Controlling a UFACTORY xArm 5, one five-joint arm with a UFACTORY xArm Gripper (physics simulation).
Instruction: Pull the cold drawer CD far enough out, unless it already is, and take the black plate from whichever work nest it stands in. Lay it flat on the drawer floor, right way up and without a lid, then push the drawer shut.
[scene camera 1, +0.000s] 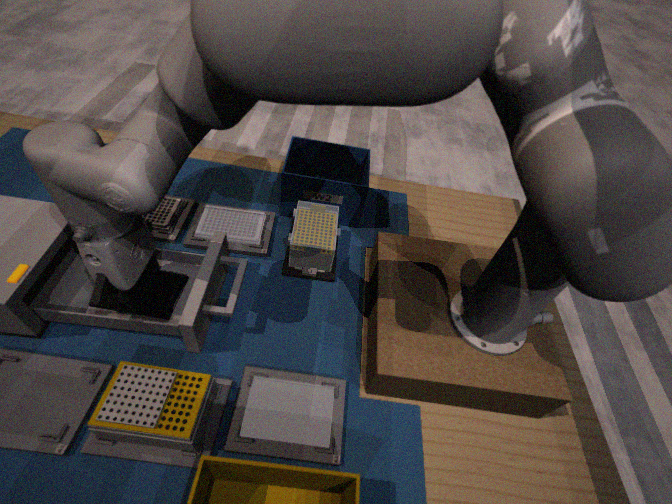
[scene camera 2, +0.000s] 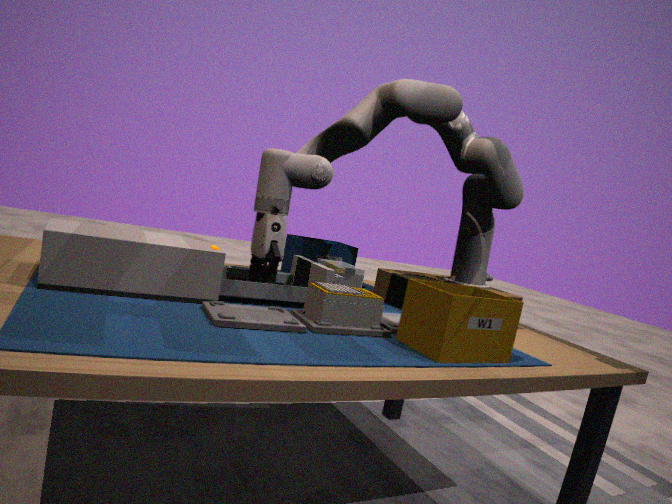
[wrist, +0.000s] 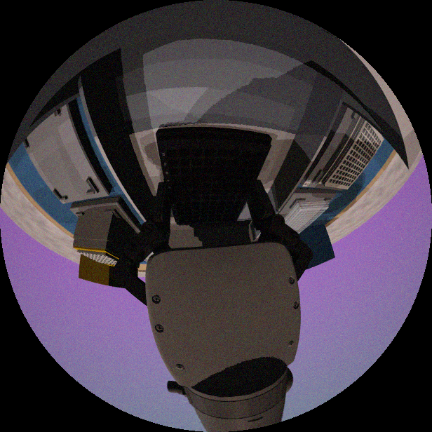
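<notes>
The black plate (scene camera 1: 162, 292) (wrist: 215, 160) is level and upright, with no lid seen on it, low inside the pulled-out drawer CD (scene camera 1: 203, 287) (scene camera 2: 260, 291). My gripper (scene camera 2: 264, 276) (wrist: 209, 189) points down into the drawer and is shut on the black plate, one finger on each side. The drawer's side wall hides the plate's underside in scene camera 2, so I cannot tell whether it touches the floor. The drawer's handle (scene camera 1: 237, 287) faces the arm base. The grey cabinet (scene camera 1: 32, 233) (scene camera 2: 130, 265) stands behind the drawer.
A yellow-topped box (scene camera 1: 149, 398) (scene camera 2: 344, 306), a bare nest (scene camera 1: 43, 401) and a nest with a pale plate (scene camera 1: 287, 409) lie along one side. A white plate (scene camera 1: 230, 223) and a brown rack (scene camera 1: 165, 213) lie opposite. A clear-sided box (scene camera 1: 313, 233), bin W1 (scene camera 2: 461, 325) and blue bin (scene camera 1: 325, 187) stand nearby.
</notes>
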